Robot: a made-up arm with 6 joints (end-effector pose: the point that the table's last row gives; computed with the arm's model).
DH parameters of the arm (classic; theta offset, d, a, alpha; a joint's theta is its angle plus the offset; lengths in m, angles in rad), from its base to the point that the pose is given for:
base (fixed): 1.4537 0 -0.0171 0
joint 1: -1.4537 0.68 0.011 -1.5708
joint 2: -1.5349 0 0.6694 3.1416
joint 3: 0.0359 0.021 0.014 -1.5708
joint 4: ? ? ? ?
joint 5: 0 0.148 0.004 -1.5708
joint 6: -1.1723 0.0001 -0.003 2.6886
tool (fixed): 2.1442 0.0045 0 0
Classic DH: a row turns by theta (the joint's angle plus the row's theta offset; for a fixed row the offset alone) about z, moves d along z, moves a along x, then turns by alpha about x.
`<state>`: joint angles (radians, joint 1 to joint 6).
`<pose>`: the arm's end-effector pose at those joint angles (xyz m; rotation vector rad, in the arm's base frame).
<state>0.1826 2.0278 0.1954 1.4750 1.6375 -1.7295</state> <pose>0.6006 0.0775 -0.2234 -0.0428 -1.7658 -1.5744</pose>
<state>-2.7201 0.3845 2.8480 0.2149 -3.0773 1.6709</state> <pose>0.1072 0.2140 1.6015 -1.5934 -1.4266 0.9536</pose>
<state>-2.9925 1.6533 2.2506 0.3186 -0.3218 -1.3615</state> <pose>-1.1213 -0.0309 0.9889 1.6038 -0.7772 -1.1850</pose>
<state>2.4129 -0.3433 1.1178 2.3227 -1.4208 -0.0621</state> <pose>0.1200 -0.2422 1.8997 0.2063 1.7500 0.0591</pose>
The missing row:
joint 4: 0 -0.571 0.015 1.5708
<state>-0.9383 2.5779 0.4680 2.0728 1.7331 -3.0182</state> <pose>0.1558 -0.1198 -0.4518 -0.7843 -0.1775 -1.5100</pose>
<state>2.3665 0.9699 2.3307 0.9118 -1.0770 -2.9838</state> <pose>-0.3307 0.4460 1.6344 -0.4240 -0.9022 -1.4646</pose>
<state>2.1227 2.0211 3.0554 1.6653 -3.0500 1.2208</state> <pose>-0.4026 0.6210 0.9376 1.8122 -1.9426 1.4396</pose>
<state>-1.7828 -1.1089 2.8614 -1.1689 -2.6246 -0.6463</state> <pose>0.1328 1.0244 0.6579 0.5319 0.8262 -1.9755</pose>
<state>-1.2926 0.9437 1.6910 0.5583 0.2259 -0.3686</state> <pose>0.1202 -0.9349 1.5212 0.7553 0.7891 -1.2391</pose>
